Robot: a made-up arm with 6 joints.
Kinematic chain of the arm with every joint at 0, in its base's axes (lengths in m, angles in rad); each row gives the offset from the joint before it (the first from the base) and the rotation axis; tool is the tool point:
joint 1: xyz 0 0 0.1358 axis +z
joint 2: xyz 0 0.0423 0 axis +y
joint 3: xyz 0 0 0.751 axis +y
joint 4: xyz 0 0 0.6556 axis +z
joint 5: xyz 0 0 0 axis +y
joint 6: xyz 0 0 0.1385 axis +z
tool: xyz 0 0 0
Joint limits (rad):
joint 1: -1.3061..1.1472
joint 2: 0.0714..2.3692
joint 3: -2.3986..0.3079
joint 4: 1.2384..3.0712
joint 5: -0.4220..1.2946
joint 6: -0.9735..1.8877
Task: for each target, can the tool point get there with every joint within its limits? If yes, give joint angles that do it. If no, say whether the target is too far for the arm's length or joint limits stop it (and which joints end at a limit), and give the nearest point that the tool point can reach.
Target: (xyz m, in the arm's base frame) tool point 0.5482 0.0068 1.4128
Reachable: yes | joints -0.1405 0.8606 -0.8985 1.5150 0.3025 -0.2426
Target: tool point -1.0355 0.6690 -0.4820
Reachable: no: joint limits stop it (at a limit: joint 2, joint 3) | nearest point -0.4342 0.2805 0.3310 | short by 1.083 m
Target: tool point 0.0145 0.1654 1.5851
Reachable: yes | joints 0.5741 0.3546 -0.5542 1.6594 0.6984 1.5023
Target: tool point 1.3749 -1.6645 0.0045
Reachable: no: too far | nearest point 0.9826 -1.1895 0.0420 | short by 0.617 m
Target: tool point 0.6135 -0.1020 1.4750
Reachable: yes | joints -0.3066 0.7236 -0.5498 1.9383 0.3611 1.2224
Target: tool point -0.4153 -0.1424 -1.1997
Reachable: no: joint limits stop it (at a limit: joint 1, joint 2, joint 3, joint 5) | nearest point 0.2300 -0.7985 -1.1230 | short by 0.923 m
